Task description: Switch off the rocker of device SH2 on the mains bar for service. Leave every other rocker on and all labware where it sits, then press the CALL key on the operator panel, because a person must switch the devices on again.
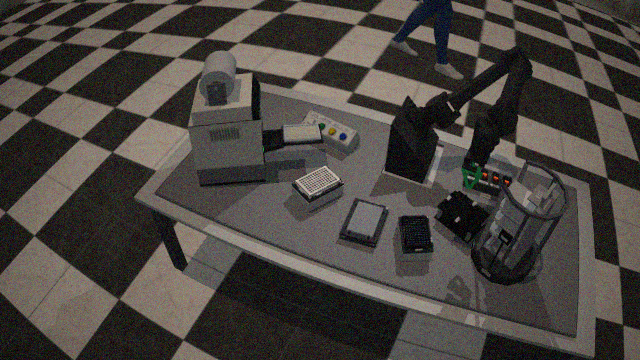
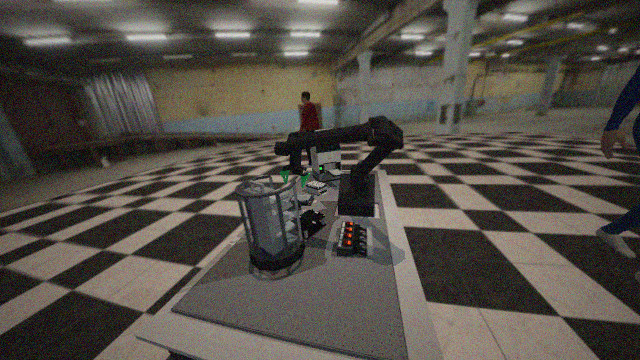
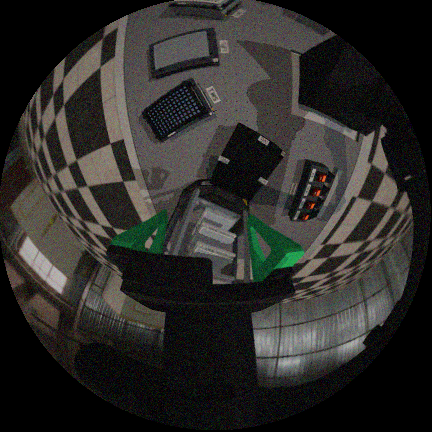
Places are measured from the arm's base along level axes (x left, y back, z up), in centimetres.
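Where they show: gripper, fingertip midpoint: (image 1: 471, 181) (image 3: 207, 215); arm's base at its link origin: (image 1: 416, 121) (image 2: 362, 185).
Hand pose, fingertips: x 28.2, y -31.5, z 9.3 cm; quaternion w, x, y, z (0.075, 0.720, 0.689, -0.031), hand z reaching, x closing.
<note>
Things, the pixels of their top centre, and the offset from my fingertips.
- operator panel at its top centre: (image 1: 330, 122) dz -15.9, dx -59.1, dy +21.7 cm
- dark well plate at its top centre: (image 3: 170, 110) (image 1: 417, 230) dz -17.3, dx -11.3, dy -11.2 cm
- white well plate at its top centre: (image 1: 317, 179) (image 2: 315, 183) dz -17.3, dx -48.7, dy -6.9 cm
- black square device at its top centre: (image 3: 246, 169) (image 1: 465, 206) (image 2: 307, 216) dz -16.7, dx +1.0, dy +5.9 cm
- flat grey-topped device at its top centre: (image 3: 178, 47) (image 1: 365, 218) dz -20.8, dx -28.9, dy -11.4 cm
- large instrument at its top centre: (image 1: 220, 59) (image 2: 323, 129) dz +21.3, dx -84.0, dy -8.9 cm
The mains bar (image 1: 491, 186) (image 2: 342, 246) (image 3: 308, 190) is a dark block near the table's edge beside the arm's base. Its several rockers glow orange; their labels are too blurred to tell which is SH2. My gripper (image 1: 471, 176) (image 2: 295, 179) (image 3: 207, 215) is open and empty, pointing down above the table and apart from the bar. The operator panel (image 1: 345, 145) is a pale box with green, yellow and blue keys; the CALL marking is unreadable. A dark well plate (image 1: 415, 232) (image 3: 178, 110) and a white well plate (image 1: 318, 181) (image 2: 316, 186) sit on their devices.
A tall round plate rack (image 1: 476, 257) (image 2: 276, 262) stands by a black square device (image 1: 457, 212) (image 3: 247, 160). A flat grey-topped device (image 1: 366, 220) (image 3: 182, 50) lies mid-table. A large instrument (image 1: 227, 150) holds a plate (image 1: 301, 133) on its side arm. People stand beyond the table.
</note>
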